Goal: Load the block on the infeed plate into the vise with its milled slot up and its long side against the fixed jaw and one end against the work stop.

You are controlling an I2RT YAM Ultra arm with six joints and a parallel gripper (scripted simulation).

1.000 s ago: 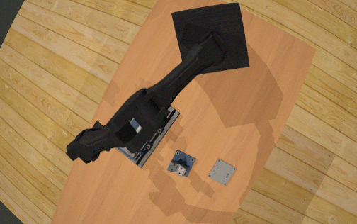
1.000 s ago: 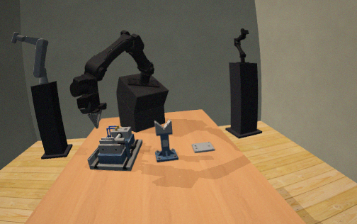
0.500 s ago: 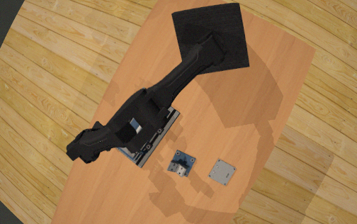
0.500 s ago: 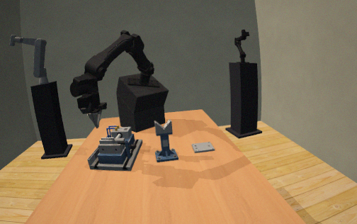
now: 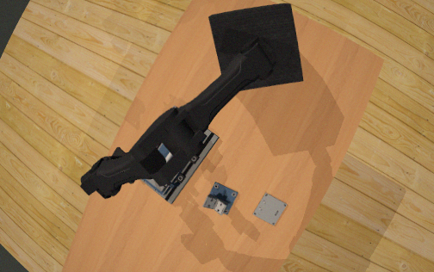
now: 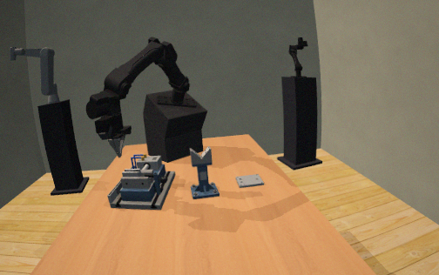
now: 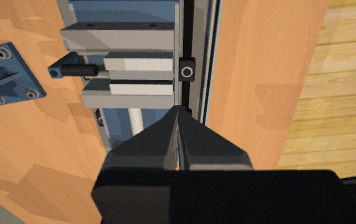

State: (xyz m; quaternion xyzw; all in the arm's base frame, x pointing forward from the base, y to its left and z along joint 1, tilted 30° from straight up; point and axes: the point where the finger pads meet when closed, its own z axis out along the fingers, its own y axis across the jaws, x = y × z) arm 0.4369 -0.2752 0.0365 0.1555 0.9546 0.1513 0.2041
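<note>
My gripper is now 10 mm short of the part, 30 mm to the right of it and 70 mm above it. Round my hand: black rod 30 mm ahead, 100 mm to the left, 80 mm below; then moving jaw 20 mm behind, 60 mm to the left, 90 mm below; then fixed jaw 50 mm ahead, 40 mm to the left, 90 mm below.
</note>
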